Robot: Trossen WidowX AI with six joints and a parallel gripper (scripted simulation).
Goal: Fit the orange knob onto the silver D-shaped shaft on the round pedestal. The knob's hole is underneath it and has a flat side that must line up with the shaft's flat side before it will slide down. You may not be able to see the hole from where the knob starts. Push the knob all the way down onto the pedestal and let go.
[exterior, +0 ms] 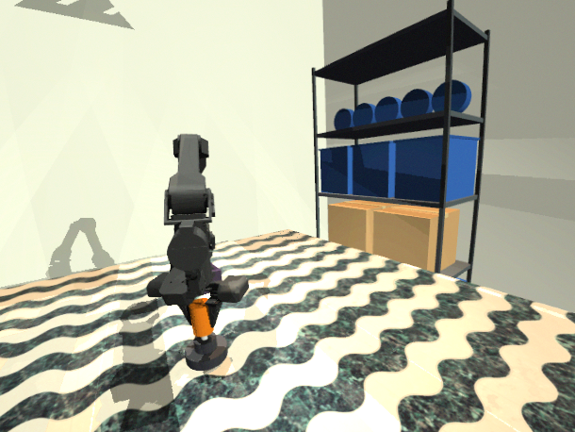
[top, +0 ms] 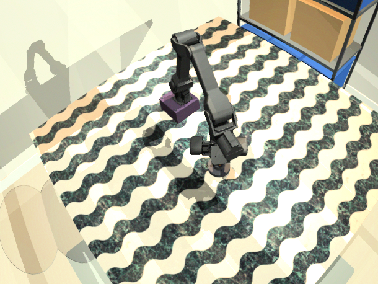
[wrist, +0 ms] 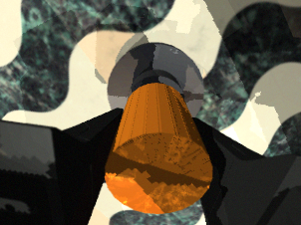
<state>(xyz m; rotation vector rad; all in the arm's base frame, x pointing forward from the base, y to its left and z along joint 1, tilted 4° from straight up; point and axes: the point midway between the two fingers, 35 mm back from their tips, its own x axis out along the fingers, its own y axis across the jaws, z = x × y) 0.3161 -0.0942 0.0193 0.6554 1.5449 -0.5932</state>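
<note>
The orange knob lies 3 cm above my gripper tip. The rest, counted from my gripper tip: round grey pedestal 4 cm below.
</note>
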